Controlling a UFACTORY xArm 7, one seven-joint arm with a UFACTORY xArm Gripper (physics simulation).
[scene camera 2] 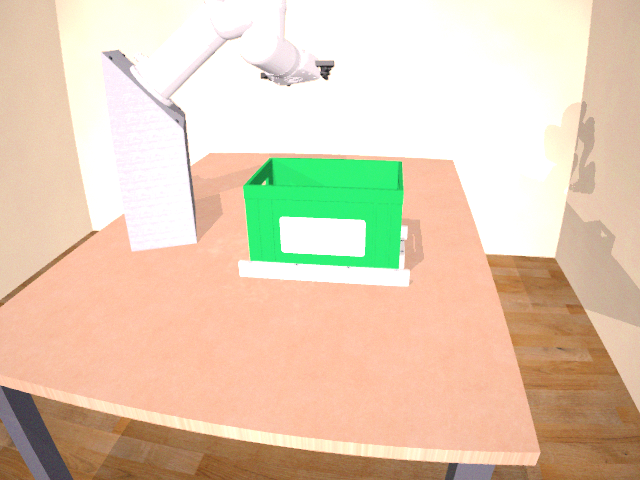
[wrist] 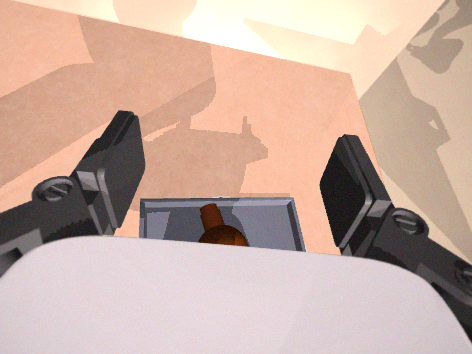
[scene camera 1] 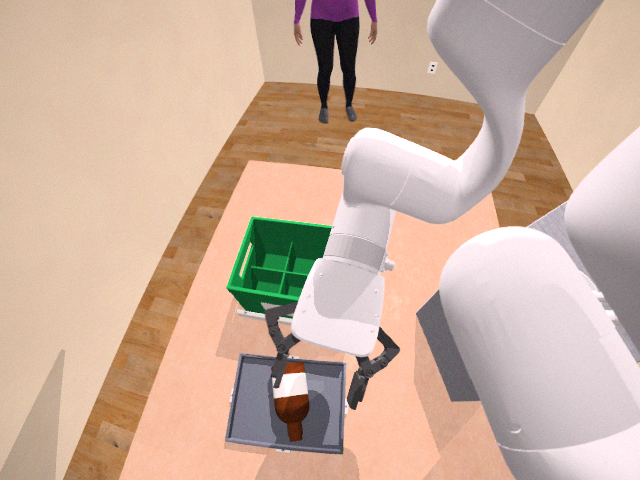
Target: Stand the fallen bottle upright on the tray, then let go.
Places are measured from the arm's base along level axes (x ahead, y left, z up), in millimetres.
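Where they show: gripper, fingertip midpoint: (scene camera 2: 307, 77) (wrist: 236, 150) (scene camera 1: 313, 395); arm's base, link origin: (scene camera 2: 150, 87).
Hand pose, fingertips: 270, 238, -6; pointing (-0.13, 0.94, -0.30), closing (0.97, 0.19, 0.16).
Things, the pixels of their top centre, and the offset from my fingertips, as dx, dy, dz. "pt": a spot on its surface instead. Level surfaces: height alone.
- brown bottle, top centre: (wrist: 230, 250) (scene camera 1: 289, 402) +49, +35, -249
- grey tray, surface spot: (wrist: 267, 222) pt +109, +124, -322
- green crate, top centre: (scene camera 2: 328, 171) (scene camera 1: 299, 258) +152, -226, -152
- table, surface height: dz -328
The brown bottle (scene camera 1: 292, 410) (wrist: 223, 236) with a white label lies on its side in the grey tray (scene camera 1: 253, 408) (wrist: 267, 222). Its neck points toward the bottom of scene camera 1. In the wrist view the neck and shoulder show, and the gripper's white body hides the rest. My gripper (scene camera 1: 315, 395) (scene camera 2: 295, 76) (wrist: 236, 150) is open with nothing between its fingers. It is high above the table, tilted well away from straight down, and apart from the bottle. Bottle and tray do not show in scene camera 2.
A green crate (scene camera 1: 263, 292) (scene camera 2: 323, 193) with compartments stands on the table (scene camera 1: 191, 382) (scene camera 2: 268, 351) beside the tray, with white strips (scene camera 2: 323, 272) at its base. The arm's grey pedestal (scene camera 1: 447, 351) (scene camera 2: 152, 170) stands at one side. A person (scene camera 1: 334, 51) stands on the floor beyond the table.
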